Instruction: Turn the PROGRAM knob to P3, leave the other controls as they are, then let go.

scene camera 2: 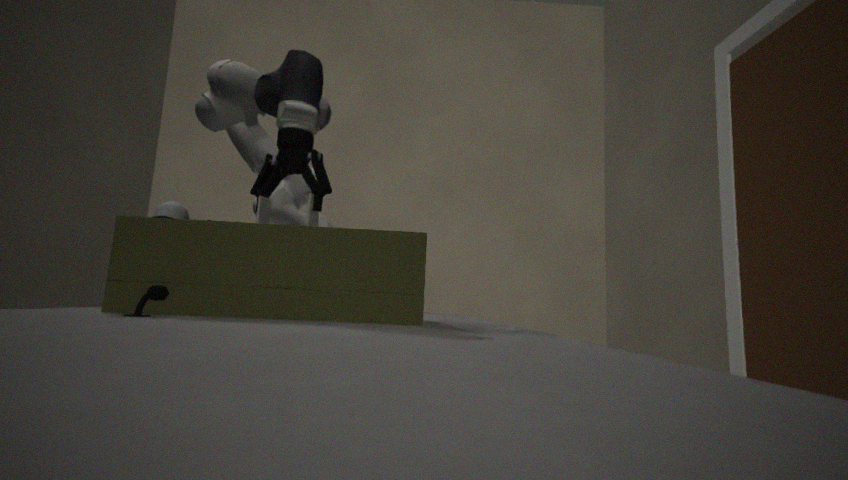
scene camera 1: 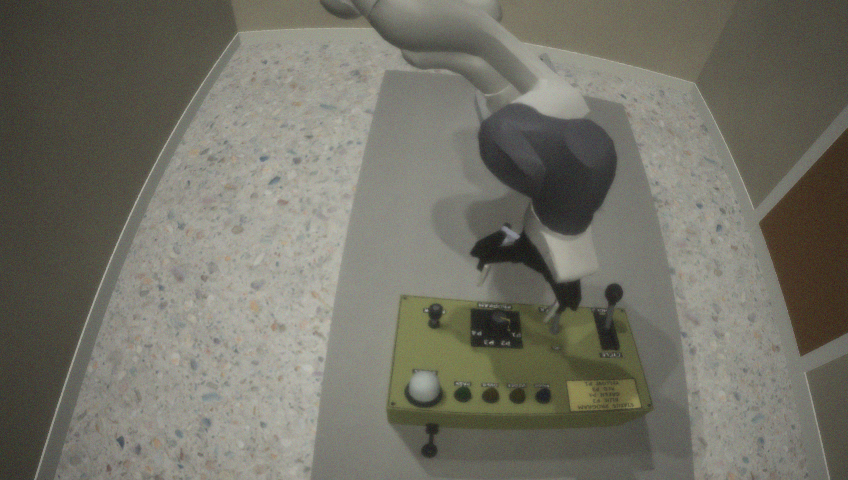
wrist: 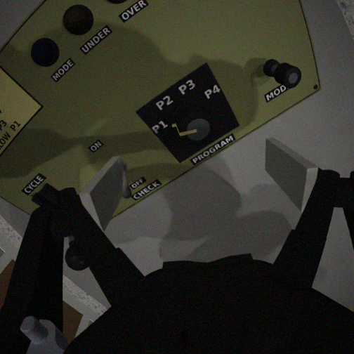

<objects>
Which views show the gripper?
Scene camera 2, scene camera 1 and the wrist view: all of them.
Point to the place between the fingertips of the gripper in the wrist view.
194, 162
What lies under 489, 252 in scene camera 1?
The gripper.
</objects>
